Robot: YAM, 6 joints.
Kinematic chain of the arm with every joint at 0, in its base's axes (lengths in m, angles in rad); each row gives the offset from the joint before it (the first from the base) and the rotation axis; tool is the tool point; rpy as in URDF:
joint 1: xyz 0 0 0.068 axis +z
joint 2: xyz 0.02 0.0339 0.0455 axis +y
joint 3: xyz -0.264 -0.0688 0 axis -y
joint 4: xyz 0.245 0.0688 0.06 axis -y
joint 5: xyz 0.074 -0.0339 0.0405 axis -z
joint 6: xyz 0.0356 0 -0.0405 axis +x
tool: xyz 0 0 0 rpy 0 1.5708 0
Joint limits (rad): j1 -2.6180..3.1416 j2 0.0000..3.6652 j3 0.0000..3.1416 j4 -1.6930..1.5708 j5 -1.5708..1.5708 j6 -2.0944..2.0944
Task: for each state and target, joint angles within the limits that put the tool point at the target. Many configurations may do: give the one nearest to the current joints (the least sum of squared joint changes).
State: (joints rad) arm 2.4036 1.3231 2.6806 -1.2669 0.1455 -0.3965
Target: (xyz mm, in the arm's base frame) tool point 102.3 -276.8 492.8
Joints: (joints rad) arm 1.9140 0.6261 2.8220 -1.6044 0.0899 -0.3965
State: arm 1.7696 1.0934 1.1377 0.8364 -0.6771 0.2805
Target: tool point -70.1 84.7 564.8
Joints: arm 2.0434 0.9469 1.3060 0.8741 -0.7345 0.2805
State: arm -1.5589 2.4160 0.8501 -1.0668 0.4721 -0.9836
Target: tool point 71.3 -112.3 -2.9
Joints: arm -0.9251 2.4643 0.6955 -1.0929 0.3033 -0.9836
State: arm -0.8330 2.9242 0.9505 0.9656 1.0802 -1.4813
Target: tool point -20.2 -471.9 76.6
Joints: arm -1.5467 2.4538 1.3153 1.0595 1.0900 -1.4813
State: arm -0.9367 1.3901 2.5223 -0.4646 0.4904 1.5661
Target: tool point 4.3 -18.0 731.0
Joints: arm -0.8595 1.4527 2.8081 -0.1012 0.2409 1.5661
